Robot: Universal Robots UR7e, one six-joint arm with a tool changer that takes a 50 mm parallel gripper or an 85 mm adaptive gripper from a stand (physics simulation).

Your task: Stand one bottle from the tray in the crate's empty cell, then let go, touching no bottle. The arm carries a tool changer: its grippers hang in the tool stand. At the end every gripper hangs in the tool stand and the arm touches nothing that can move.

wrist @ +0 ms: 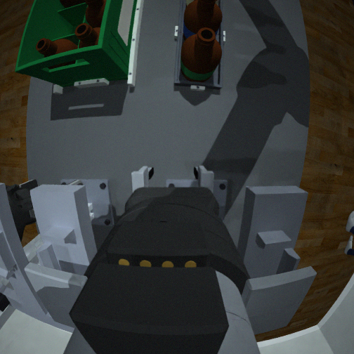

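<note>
My gripper (173, 173) points away from the camera with its two fingertips apart, open, with no bottle between them. It is between the grey uprights of the tool stand (262, 215). The tray (178, 75) lies ahead of the fingertips, at the top centre. A brown bottle with a green band (200, 56) stands at its near end, and a brown bottle with a blue band (204, 17) stands behind it. The green crate (114, 57) is at the upper left, holding several brown bottles (86, 33). The top edge of the view cuts it off, and I cannot tell which cell is empty.
A dark tool (21, 202) hangs at the left of the stand. White strips with screws (134, 50) run along the crate's side and front. Small white clips (198, 88) sit around the tray. Arm shadows cross the grey table (150, 130). Wooden floor (330, 125) lies beyond its edges.
</note>
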